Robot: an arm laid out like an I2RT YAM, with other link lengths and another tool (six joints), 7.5 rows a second.
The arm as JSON. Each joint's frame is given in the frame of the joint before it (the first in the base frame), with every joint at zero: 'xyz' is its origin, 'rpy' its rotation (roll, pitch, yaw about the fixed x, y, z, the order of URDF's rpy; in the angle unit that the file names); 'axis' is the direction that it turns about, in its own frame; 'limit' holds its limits. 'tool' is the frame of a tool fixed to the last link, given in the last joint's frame.
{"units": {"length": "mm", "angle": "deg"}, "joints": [
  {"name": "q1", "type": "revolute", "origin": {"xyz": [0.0, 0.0, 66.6], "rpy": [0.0, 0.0, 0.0]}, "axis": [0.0, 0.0, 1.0], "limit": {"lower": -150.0, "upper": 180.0}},
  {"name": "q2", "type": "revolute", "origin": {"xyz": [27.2, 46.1, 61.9], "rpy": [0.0, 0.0, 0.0]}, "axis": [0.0, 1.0, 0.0], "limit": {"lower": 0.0, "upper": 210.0}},
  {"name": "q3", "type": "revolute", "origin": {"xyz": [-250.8, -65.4, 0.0], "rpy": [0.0, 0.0, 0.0]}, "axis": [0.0, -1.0, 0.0], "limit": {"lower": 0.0, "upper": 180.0}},
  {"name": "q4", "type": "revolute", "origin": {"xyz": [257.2, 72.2, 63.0], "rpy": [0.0, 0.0, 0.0]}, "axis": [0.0, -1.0, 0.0], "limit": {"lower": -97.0, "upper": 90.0}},
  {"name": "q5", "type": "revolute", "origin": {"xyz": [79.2, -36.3, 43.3], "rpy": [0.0, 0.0, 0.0]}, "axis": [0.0, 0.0, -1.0], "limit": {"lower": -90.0, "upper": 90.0}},
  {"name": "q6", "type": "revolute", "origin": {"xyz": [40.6, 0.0, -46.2], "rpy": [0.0, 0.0, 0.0]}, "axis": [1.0, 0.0, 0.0], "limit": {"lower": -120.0, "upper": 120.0}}
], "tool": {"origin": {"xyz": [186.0, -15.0, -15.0], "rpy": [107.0, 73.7, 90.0]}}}
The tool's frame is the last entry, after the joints.
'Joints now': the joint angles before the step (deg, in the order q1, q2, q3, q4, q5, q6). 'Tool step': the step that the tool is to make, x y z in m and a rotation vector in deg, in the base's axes. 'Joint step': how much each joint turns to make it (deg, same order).
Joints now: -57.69, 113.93, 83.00, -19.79, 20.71, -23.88
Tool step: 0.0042, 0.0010, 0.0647, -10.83, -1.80, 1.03
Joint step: 1.79, -9.58, -7.68, 9.22, 3.67, -2.79
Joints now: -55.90, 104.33, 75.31, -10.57, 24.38, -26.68
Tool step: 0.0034, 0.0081, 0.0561, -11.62, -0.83, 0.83
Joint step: 2.49, -7.85, -8.66, 12.86, 4.71, -4.61
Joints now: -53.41, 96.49, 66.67, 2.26, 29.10, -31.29
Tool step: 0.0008, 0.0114, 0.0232, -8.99, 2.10, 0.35
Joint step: 2.46, -3.13, -8.53, 14.77, 4.74, -6.78
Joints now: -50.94, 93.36, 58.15, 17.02, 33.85, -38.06
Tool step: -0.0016, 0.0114, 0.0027, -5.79, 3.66, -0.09
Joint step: 1.86, 0.01, -6.81, 13.06, 3.58, -7.13
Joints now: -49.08, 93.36, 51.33, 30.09, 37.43, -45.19
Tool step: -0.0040, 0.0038, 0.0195, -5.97, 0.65, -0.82
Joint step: 0.58, 0.38, -3.15, 10.91, 2.03, -5.33
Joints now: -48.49, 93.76, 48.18, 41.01, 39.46, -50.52
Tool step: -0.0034, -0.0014, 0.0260, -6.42, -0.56, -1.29
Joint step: 0.00, 2.00, -0.62, 11.03, 1.31, -5.00
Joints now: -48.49, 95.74, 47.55, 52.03, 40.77, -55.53
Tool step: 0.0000, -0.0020, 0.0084, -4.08, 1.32, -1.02
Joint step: 0.00, 3.65, 0.01, 9.12, 0.59, -5.02
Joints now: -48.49, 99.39, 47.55, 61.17, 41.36, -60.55
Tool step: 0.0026, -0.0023, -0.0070, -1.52, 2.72, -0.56
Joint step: 0.01, 3.83, 0.00, 5.89, 0.02, -4.13
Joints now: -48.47, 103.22, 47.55, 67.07, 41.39, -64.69
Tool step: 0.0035, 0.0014, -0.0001, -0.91, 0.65, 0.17
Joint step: 0.37, 1.24, -0.01, 2.47, -0.03, -1.48
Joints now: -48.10, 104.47, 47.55, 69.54, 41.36, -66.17
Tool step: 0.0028, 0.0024, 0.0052, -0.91, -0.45, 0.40
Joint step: 0.38, -0.01, 0.04, 1.16, -0.08, -0.35
